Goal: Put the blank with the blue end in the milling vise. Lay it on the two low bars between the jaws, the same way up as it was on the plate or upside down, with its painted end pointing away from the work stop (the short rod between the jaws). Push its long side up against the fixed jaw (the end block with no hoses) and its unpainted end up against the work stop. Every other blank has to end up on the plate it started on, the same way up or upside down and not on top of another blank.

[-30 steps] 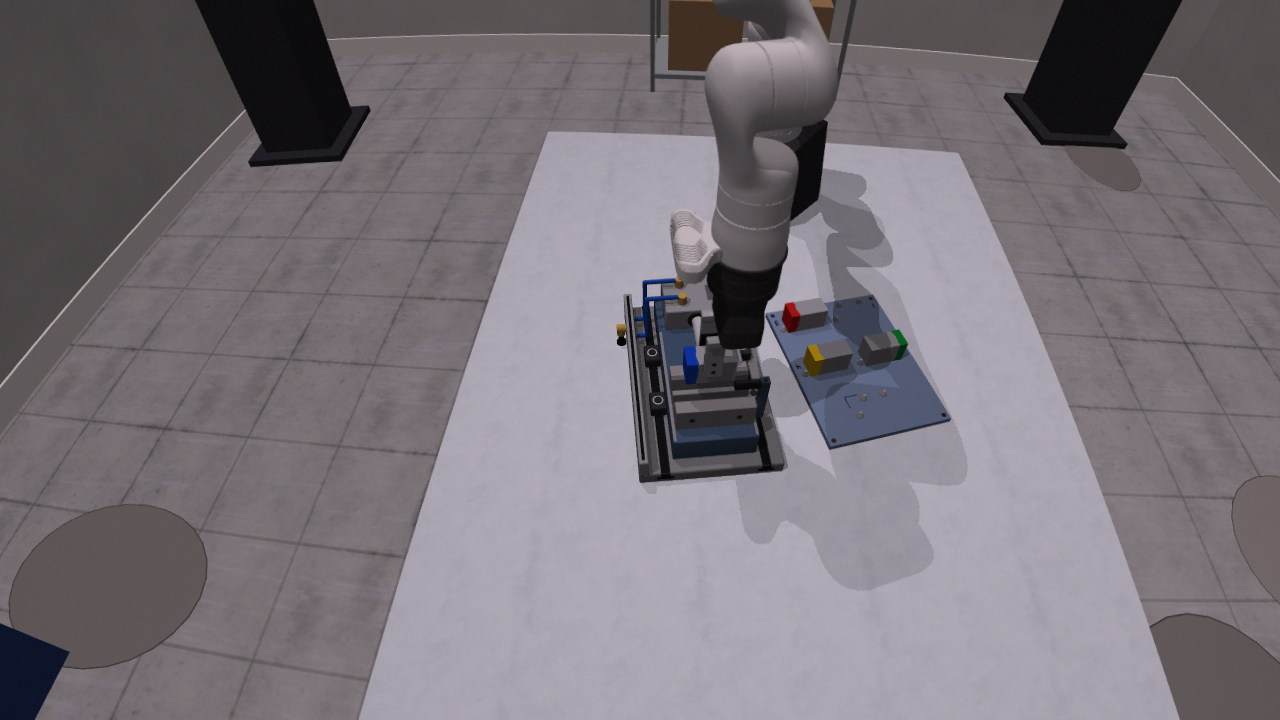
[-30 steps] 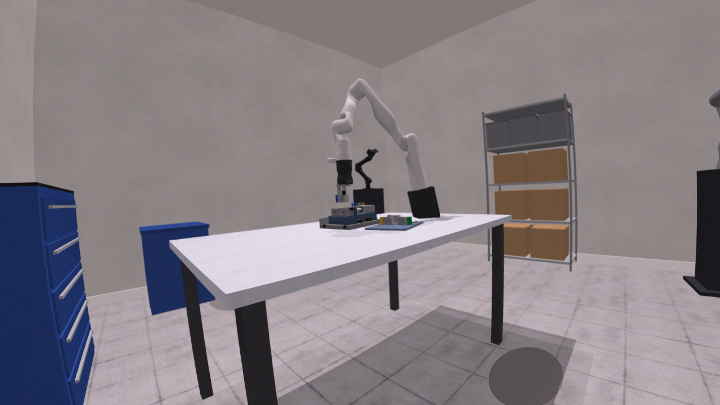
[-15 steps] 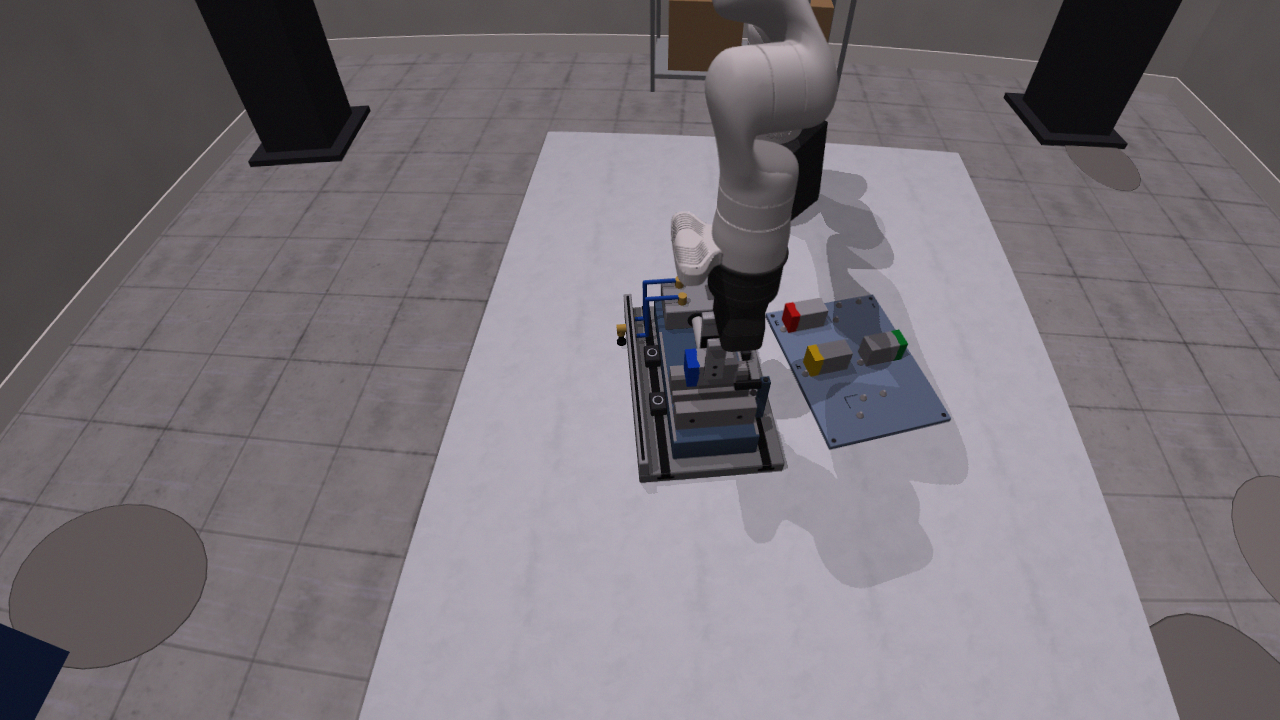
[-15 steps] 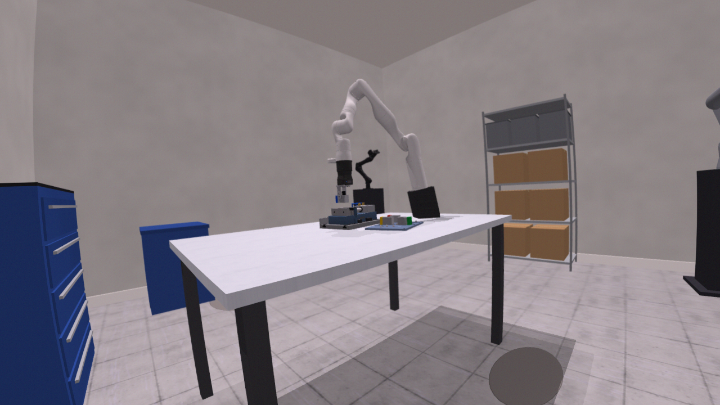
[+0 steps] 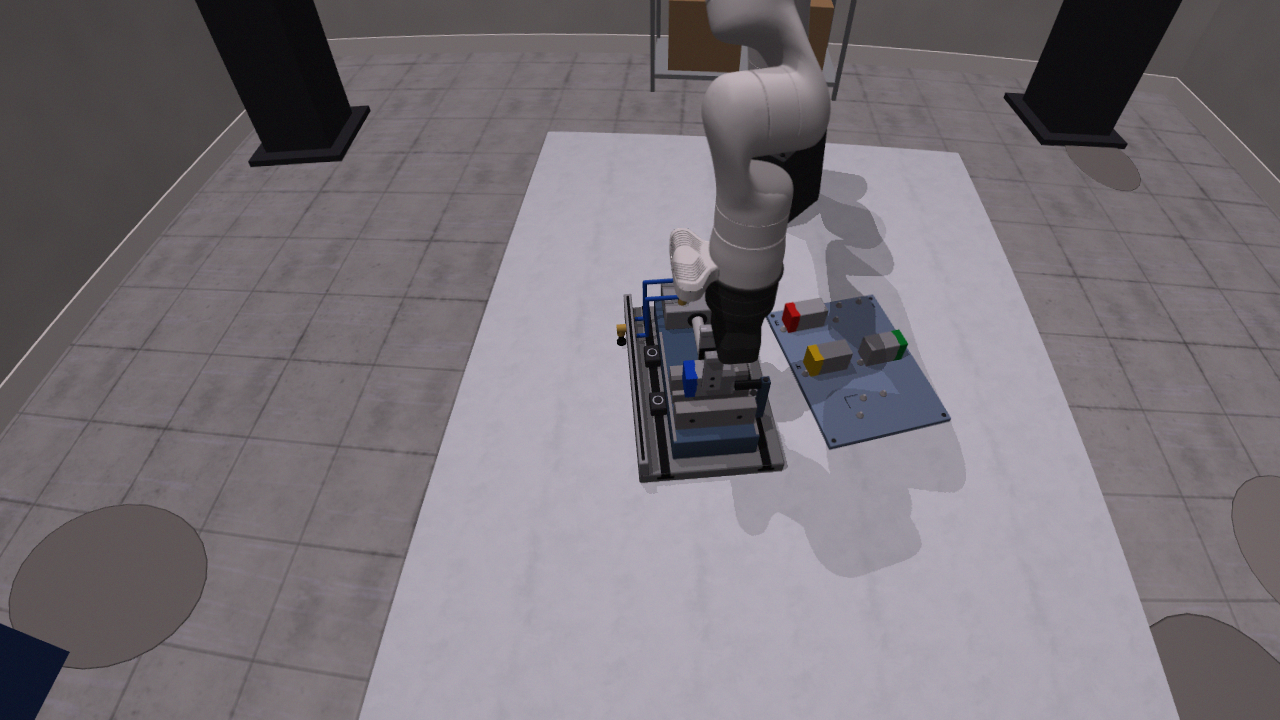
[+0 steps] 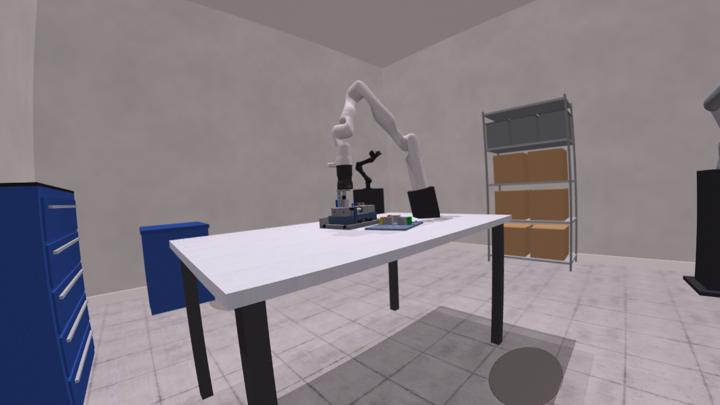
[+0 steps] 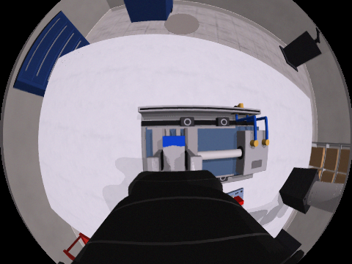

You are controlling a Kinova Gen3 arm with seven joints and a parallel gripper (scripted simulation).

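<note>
Now: the fixed jaw 2 cm ahead of my hand, 1 cm to the left of it and 6 cm below it. Round my hand: blue-ended blank (2 cm below); vise base rail (7 cm behind, 9 cm to the right, 10 cm below); work stop rod (1 cm behind, 5 cm to the left, 5 cm below).
</note>
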